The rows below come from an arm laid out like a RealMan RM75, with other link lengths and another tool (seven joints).
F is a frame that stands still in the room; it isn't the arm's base.
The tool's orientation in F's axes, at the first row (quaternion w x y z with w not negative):
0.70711, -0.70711, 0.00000, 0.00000
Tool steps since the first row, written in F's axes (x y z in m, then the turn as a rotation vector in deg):
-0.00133, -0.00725, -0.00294, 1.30, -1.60, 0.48
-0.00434, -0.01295, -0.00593, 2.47, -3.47, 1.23
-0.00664, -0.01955, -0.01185, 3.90, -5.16, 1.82
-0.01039, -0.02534, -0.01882, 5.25, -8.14, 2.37
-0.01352, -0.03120, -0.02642, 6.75, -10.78, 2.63
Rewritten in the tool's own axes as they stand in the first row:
-0.00133, 0.00294, -0.00725, 1.30, -0.48, -1.60
-0.00434, 0.00593, -0.01295, 2.47, -1.23, -3.47
-0.00664, 0.01185, -0.01955, 3.90, -1.82, -5.16
-0.01039, 0.01882, -0.02534, 5.25, -2.37, -8.14
-0.01352, 0.02642, -0.03120, 6.75, -2.63, -10.78

